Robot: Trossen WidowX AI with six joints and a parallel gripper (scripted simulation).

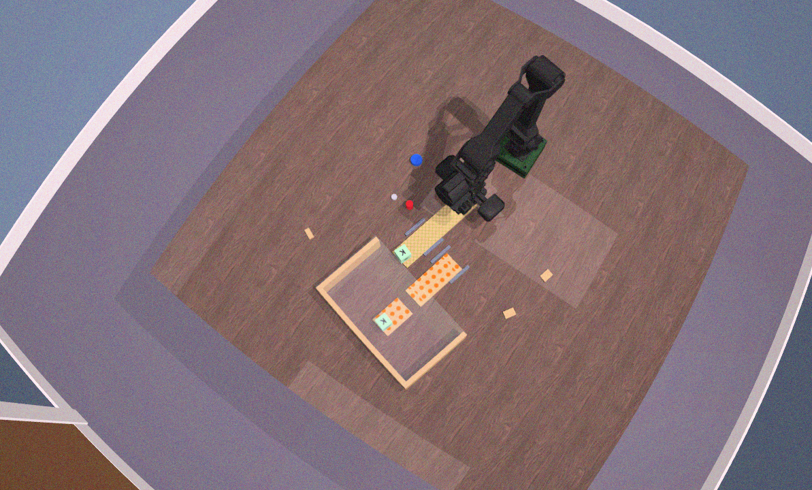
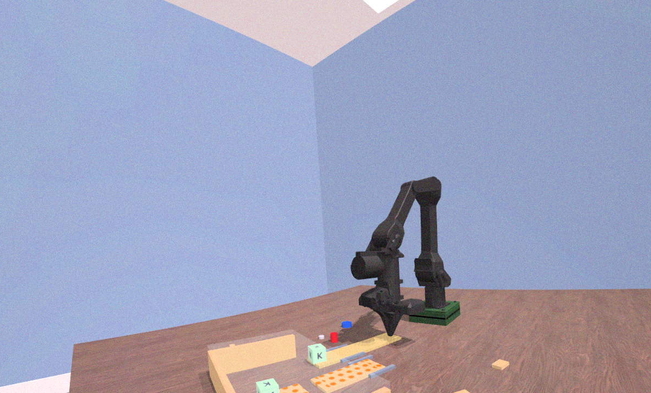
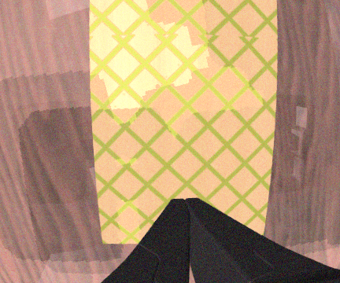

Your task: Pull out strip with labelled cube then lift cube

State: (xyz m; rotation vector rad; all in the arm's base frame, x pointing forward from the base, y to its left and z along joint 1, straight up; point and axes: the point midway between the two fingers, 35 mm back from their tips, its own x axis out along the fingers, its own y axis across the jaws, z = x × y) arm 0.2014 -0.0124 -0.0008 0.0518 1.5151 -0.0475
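Now: gripper tip 110 mm short of the yellow lattice strip and 10 mm to the left of it. From my gripper tip the other things lie so: blue disc: 170 mm to the right; red peg: 110 mm ahead, 100 mm to the right, 10 mm above.
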